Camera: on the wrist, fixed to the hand. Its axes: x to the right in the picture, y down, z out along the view.
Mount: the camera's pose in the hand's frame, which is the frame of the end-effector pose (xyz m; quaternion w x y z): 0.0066 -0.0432 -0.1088 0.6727 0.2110 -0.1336 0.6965
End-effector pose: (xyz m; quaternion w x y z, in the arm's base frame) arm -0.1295 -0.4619 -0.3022 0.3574 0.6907 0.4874 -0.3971
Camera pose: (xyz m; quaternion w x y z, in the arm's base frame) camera -0.1477 -0.3519 -0.2660 0.4364 0.8264 -0.2847 -0.2133
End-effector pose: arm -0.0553 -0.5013 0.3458 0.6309 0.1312 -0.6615 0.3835
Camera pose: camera 0.0519 -0.4550 0.3569 0.0412 -0.1881 -0.5398 0.8195
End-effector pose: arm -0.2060 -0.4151 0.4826 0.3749 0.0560 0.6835 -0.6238
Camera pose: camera -0.2824 -0.3296 0.5073 0.7662 0.5095 0.2391 -0.3102
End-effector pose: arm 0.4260 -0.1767 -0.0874 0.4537 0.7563 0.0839 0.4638
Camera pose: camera 0.3578 -0.0821 -0.0991 0.1662 -0.7249 0.4331 -0.5093
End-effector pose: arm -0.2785 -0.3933 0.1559 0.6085 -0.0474 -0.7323 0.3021
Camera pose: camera -0.1672 -0.3837 0.1916 0.1111 -0.3732 -0.4771 0.7879
